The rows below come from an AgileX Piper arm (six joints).
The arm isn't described. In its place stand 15 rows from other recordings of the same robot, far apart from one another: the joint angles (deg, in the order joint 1, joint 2, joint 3, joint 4, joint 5, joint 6), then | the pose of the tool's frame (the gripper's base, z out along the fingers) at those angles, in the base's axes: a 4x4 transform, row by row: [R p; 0 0 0 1], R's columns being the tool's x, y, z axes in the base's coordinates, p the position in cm.
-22.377 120.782 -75.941 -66.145 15.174 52.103 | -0.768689, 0.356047, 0.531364, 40.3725; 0.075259, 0.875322, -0.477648, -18.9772; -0.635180, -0.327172, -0.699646, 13.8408; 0, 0, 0, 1
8.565 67.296 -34.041 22.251 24.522 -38.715 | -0.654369, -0.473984, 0.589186, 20.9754; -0.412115, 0.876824, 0.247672, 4.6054; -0.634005, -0.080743, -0.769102, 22.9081; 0, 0, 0, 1
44.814 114.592 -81.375 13.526 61.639 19.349 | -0.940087, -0.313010, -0.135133, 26.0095; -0.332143, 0.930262, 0.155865, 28.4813; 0.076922, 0.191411, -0.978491, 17.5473; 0, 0, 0, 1
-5.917 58.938 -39.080 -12.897 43.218 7.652 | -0.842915, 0.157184, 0.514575, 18.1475; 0.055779, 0.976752, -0.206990, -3.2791; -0.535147, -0.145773, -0.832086, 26.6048; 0, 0, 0, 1
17.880 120.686 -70.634 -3.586 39.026 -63.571 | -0.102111, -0.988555, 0.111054, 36.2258; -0.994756, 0.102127, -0.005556, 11.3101; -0.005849, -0.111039, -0.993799, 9.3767; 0, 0, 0, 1
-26.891 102.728 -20.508 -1.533 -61.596 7.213 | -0.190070, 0.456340, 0.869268, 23.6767; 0.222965, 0.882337, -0.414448, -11.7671; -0.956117, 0.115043, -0.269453, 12.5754; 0, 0, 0, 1
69.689 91.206 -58.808 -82.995 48.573 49.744 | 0.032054, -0.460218, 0.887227, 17.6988; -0.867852, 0.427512, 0.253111, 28.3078; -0.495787, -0.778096, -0.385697, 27.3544; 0, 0, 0, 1
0.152 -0.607 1.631 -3.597 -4.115 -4.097 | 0.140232, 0.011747, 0.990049, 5.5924; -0.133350, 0.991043, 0.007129, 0.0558; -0.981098, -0.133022, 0.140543, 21.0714; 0, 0, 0, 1
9.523 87.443 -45.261 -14.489 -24.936 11.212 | -0.211716, -0.273366, 0.938321, 32.1127; -0.070281, 0.961858, 0.264366, 6.3604; -0.974801, -0.009975, -0.222853, 25.2525; 0, 0, 0, 1
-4.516 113.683 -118.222 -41.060 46.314 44.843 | -0.350067, 0.584873, 0.731694, 45.7808; 0.238330, 0.811026, -0.534262, -7.9518; -0.905898, -0.012643, -0.423307, 39.0805; 0, 0, 0, 1
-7.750 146.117 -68.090 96.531 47.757 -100.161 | -0.902614, -0.214148, 0.373402, 38.0964; 0.116913, 0.712893, 0.691458, 1.5700; -0.414270, 0.667775, -0.618431, -4.1313; 0, 0, 0, 1
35.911 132.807 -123.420 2.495 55.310 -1.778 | -0.695351, -0.605139, 0.387678, 41.7508; -0.511250, 0.795636, 0.324940, 30.6369; -0.505085, 0.027747, -0.862624, 22.8167; 0, 0, 0, 1
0.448 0.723 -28.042 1.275 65.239 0.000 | -0.543632, -0.019712, 0.839092, -0.5371; 0.005069, 0.999629, 0.026767, 0.1797; -0.839308, 0.018805, -0.543330, 26.8359; 0, 0, 0, 1
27.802 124.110 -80.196 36.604 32.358 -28.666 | -0.839304, -0.507961, 0.193766, 37.0791; -0.378272, 0.801615, 0.462951, 22.8344; -0.390487, 0.315260, -0.864946, 11.6036; 0, 0, 0, 1
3.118 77.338 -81.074 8.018 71.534 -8.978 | -0.868364, -0.213130, 0.447795, 26.0704; -0.158357, 0.974837, 0.156891, 2.6259; -0.469965, 0.065327, -0.880264, 38.6693; 0, 0, 0, 1
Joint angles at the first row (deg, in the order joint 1, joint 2, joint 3, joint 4, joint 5, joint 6):
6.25 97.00 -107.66 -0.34 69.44 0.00
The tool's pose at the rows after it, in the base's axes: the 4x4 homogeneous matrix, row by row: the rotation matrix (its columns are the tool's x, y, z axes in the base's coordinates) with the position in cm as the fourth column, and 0 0 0 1 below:
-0.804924, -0.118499, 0.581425, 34.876; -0.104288, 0.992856, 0.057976, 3.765; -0.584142, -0.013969, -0.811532, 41.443; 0, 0, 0, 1
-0.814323, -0.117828, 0.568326, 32.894; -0.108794, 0.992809, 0.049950, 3.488; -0.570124, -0.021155, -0.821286, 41.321; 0, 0, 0, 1
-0.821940, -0.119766, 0.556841, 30.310; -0.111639, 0.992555, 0.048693, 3.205; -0.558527, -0.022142, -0.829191, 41.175; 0, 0, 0, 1
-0.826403, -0.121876, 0.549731, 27.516; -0.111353, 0.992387, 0.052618, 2.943; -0.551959, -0.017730, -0.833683, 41.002; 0, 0, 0, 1
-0.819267, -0.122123, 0.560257, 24.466; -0.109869, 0.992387, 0.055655, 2.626; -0.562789, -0.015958, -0.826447, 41.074; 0, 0, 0, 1
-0.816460, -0.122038, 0.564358, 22.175; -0.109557, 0.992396, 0.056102, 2.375; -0.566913, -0.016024, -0.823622, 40.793; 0, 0, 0, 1
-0.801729, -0.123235, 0.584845, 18.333; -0.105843, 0.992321, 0.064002, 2.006; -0.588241, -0.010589, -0.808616, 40.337; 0, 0, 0, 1
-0.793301, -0.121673, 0.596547, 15.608; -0.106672, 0.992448, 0.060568, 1.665; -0.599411, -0.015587, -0.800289, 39.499; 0, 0, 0, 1
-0.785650, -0.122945, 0.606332, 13.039; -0.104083, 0.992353, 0.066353, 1.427; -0.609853, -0.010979, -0.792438, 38.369; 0, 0, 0, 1
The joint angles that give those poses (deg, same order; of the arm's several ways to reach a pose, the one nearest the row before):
6.24 94.65 -104.85 -0.34 69.44 -0.80
6.24 90.53 -99.75 -0.74 69.44 -0.86
6.24 85.26 -93.68 -0.74 69.44 -0.98
6.25 79.64 -87.72 -0.46 69.56 -1.03
6.25 73.45 -82.28 -0.34 69.56 -1.03
6.24 68.76 -77.92 -0.34 69.62 -1.03
6.24 60.68 -71.33 0.00 69.61 -1.03
6.24 54.66 -66.12 -0.29 69.61 -1.03
6.25 48.70 -60.91 0.00 69.62 -1.03

